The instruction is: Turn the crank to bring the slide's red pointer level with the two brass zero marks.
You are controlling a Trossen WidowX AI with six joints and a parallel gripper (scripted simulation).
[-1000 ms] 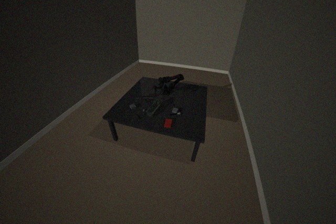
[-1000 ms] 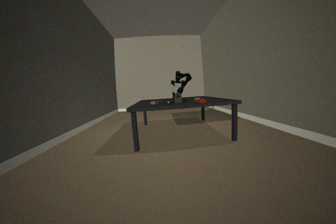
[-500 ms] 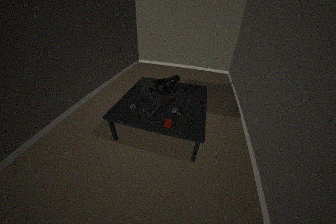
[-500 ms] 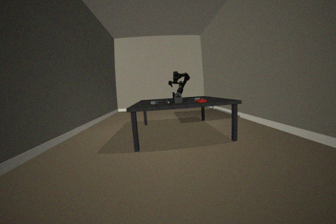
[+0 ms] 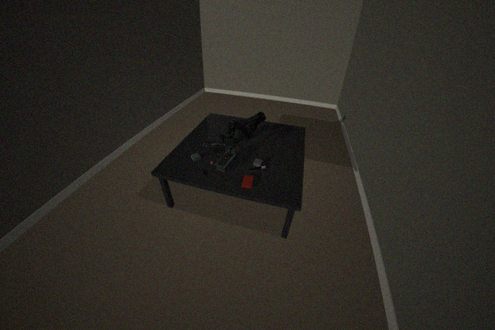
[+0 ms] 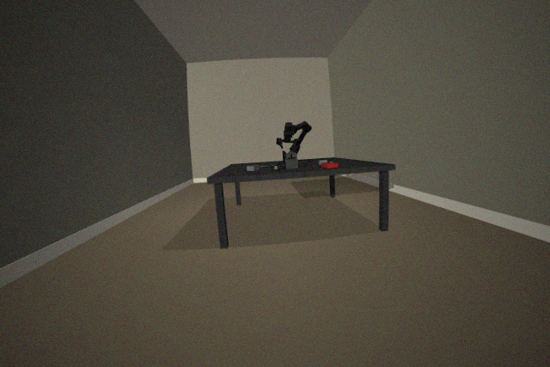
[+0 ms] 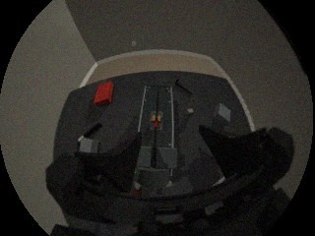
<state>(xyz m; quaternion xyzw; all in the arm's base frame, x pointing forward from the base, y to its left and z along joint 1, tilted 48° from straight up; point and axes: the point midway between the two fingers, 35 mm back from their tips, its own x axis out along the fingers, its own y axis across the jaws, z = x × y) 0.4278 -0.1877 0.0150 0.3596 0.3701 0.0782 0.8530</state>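
Now: the crank handle 120 mm behind my gripper tip, 90 mm to the left of it and 50 mm below it. Also, from my gripper tip: red pointer: 30 mm ahead, 20 mm to the left, 70 mm below.
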